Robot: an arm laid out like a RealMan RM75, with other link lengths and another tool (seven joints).
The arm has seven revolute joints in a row. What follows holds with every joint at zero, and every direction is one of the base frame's.
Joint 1 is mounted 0.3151 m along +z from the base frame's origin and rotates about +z.
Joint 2 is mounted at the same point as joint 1 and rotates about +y.
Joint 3 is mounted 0.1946 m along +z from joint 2 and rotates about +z.
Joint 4 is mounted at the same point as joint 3 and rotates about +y.
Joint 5 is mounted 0.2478 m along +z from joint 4 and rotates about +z.
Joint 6 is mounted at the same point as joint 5 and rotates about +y.
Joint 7 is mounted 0.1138 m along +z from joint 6 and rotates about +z.
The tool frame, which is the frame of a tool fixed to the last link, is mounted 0.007 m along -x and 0.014 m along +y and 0.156 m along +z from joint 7; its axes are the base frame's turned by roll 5.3, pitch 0 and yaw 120 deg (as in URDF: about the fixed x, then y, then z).
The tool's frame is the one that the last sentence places.
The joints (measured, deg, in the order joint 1, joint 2, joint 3, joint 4, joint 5, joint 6, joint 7), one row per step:
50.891 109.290 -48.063 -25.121 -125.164 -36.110 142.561
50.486 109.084 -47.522 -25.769 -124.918 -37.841 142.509
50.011 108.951 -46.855 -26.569 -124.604 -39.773 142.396
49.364 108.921 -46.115 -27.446 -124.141 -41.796 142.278
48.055 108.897 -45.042 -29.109 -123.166 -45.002 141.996
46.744 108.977 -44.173 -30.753 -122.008 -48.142 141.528
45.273 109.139 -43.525 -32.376 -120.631 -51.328 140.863
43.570 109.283 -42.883 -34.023 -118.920 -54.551 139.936
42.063 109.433 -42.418 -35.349 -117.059 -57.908 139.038
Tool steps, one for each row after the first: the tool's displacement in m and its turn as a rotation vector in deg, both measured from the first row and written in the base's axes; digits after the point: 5 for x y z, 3 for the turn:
-0.00174 -0.00232 0.00151 -0.591 0.911 0.213
-0.00422 -0.00504 0.00301 -1.221 1.994 0.523
-0.00621 -0.00859 0.00415 -1.844 3.327 0.750
-0.00874 -0.01459 0.00772 -2.609 5.407 1.203
-0.01225 -0.02109 0.01046 -3.437 7.356 1.930
-0.01557 -0.02893 0.01223 -4.398 9.226 2.824
-0.01828 -0.03753 0.01531 -5.169 11.127 3.879
-0.02309 -0.04695 0.01652 -6.248 13.181 5.155

